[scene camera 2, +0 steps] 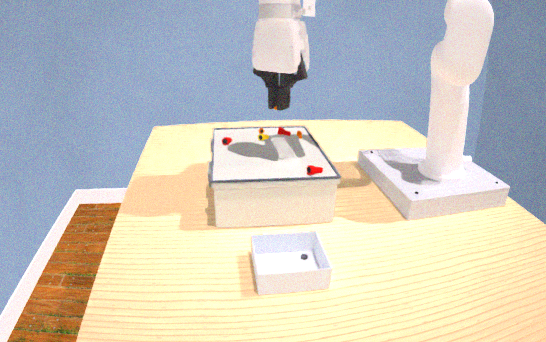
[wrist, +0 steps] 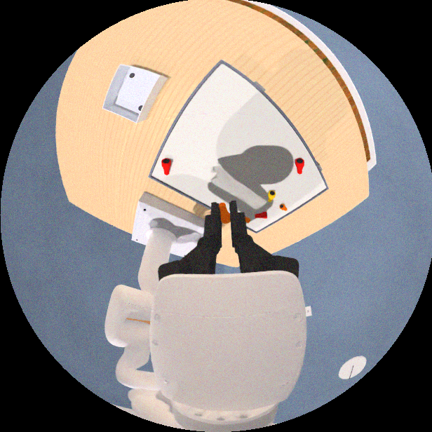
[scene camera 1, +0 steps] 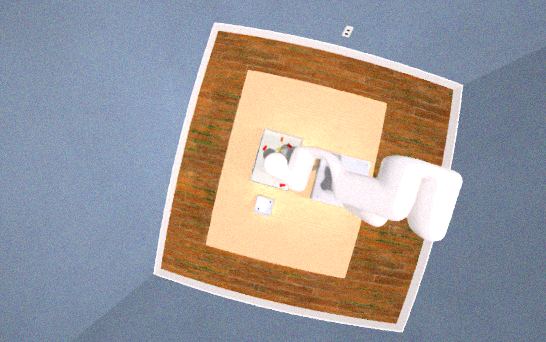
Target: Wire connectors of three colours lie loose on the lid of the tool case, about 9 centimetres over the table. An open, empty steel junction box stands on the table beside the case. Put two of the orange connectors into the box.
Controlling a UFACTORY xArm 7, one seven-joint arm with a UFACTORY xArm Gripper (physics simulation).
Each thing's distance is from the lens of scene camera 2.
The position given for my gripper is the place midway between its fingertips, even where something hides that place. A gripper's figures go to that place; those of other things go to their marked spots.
my gripper [scene camera 2: 278,108]: 0.71 m
steel junction box [scene camera 2: 285,262]: 0.59 m
tool case [scene camera 2: 256,183]: 0.64 m
